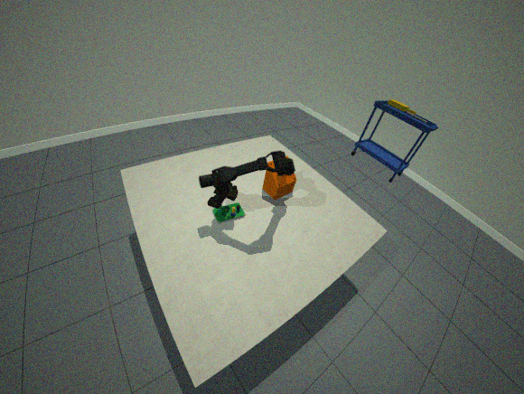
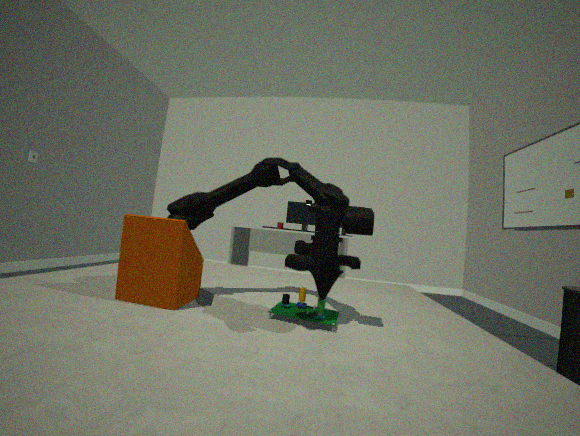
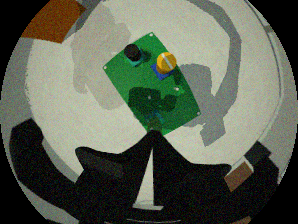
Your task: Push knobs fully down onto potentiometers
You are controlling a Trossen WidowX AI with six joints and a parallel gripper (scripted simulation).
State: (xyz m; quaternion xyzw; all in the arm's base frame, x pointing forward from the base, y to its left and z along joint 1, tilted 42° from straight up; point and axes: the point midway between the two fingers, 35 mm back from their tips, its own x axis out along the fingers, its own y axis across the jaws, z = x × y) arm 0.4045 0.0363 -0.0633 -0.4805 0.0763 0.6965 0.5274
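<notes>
The green knob lies 10 mm below my gripper tip. From my gripper tip the other things lie so: yellow knob (50 mm behind, 60 mm to the left, 10 mm below).
</notes>
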